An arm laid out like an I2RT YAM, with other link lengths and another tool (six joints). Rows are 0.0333 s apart.
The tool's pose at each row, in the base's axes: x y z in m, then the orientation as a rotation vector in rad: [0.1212 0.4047 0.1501 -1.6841 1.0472 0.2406]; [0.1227 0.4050 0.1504 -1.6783 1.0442 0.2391]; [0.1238 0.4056 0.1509 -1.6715 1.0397 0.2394]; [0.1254 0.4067 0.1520 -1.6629 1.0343 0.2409]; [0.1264 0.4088 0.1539 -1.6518 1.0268 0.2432]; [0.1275 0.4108 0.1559 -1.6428 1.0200 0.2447]
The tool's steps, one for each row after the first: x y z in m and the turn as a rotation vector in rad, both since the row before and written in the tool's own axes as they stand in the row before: [0.0005 -0.0013 0.0006 0.0060 -0.0029 -0.0008]; [0.0000 -0.0012 0.0007 0.0063 -0.0051 -0.0005]; [-0.0003 -0.0019 0.0011 0.0074 -0.0069 0.0000]; [-0.0016 -0.0021 0.0015 0.0095 -0.0095 -0.0001]; [-0.0016 -0.0022 0.0014 0.0080 -0.0079 -0.0007]
